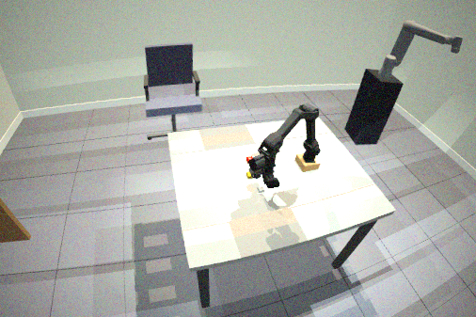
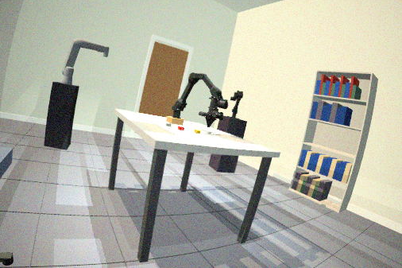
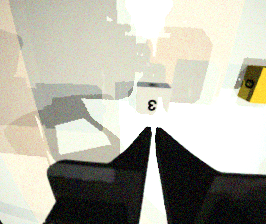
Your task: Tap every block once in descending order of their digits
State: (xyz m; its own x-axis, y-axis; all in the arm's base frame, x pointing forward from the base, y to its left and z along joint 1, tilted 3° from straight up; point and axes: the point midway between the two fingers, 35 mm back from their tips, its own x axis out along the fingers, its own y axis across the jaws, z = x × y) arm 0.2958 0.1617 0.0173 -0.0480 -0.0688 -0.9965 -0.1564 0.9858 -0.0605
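My gripper tip is 1 cm short of the white block and 4 cm above it. The rest, counted from my gripper tip: yellow block: 5 cm ahead, 10 cm to the right, 4 cm below; then red block: 4 cm ahead, 22 cm to the right, 4 cm below.
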